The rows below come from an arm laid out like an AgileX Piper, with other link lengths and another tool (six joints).
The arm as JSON. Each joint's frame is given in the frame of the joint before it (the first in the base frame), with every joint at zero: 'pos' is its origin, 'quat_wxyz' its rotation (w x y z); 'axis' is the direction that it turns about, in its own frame. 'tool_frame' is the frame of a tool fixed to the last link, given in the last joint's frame.
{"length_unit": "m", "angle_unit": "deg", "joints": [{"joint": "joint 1", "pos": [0.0, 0.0, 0.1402], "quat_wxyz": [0.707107, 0.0, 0.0, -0.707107], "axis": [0.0, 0.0, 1.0]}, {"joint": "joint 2", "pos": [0.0, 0.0, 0.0], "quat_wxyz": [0.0, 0.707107, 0.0, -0.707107], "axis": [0.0, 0.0, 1.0]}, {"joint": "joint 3", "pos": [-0.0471, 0.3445, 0.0], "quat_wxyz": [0.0, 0.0, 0.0, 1.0], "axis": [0.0, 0.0, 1.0]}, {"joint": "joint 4", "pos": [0.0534, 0.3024, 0.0], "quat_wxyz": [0.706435, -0.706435, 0.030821, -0.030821], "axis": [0.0, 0.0, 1.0]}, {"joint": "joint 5", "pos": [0.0, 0.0, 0.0], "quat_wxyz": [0.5, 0.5, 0.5, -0.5], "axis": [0.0, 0.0, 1.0]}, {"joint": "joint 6", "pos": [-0.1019, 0.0, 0.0], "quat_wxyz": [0.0, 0.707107, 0.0, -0.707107], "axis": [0.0, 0.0, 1.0]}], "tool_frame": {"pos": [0.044, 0.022, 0.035], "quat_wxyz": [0.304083, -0.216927, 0.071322, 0.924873]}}
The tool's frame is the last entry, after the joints.
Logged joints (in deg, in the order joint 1, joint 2, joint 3, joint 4, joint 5, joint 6), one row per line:
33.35, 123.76, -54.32, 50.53, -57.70, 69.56
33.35, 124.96, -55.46, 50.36, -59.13, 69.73
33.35, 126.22, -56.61, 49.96, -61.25, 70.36
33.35, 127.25, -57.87, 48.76, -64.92, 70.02
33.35, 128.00, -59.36, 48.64, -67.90, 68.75
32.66, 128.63, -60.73, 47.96, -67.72, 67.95
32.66, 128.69, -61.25, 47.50, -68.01, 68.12
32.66, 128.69, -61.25, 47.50, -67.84, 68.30
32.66, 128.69, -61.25, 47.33, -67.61, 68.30
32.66, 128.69, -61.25, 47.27, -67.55, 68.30
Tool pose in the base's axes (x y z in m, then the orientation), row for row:
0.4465, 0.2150, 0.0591, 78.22, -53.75, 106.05
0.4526, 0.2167, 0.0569, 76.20, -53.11, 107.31
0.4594, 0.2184, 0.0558, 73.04, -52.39, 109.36
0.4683, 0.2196, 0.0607, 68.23, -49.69, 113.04
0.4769, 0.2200, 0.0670, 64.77, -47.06, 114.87
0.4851, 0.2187, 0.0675, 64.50, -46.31, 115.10
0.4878, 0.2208, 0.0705, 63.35, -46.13, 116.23
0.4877, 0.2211, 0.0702, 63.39, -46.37, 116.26
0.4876, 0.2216, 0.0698, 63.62, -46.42, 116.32
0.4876, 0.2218, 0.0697, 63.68, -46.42, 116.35
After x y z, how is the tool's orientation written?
As angles about the fixed x, y, z axes (roll, pitch, yaw), in degrees.
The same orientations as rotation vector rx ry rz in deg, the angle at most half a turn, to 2 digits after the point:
99.70, 38.45, 116.75
98.04, 37.91, 117.31
95.67, 36.88, 118.40
90.57, 36.90, 120.03
86.16, 36.51, 120.59
85.28, 36.94, 120.54
84.46, 36.73, 121.37
84.72, 36.63, 121.46
84.89, 36.91, 121.51
84.92, 37.01, 121.53

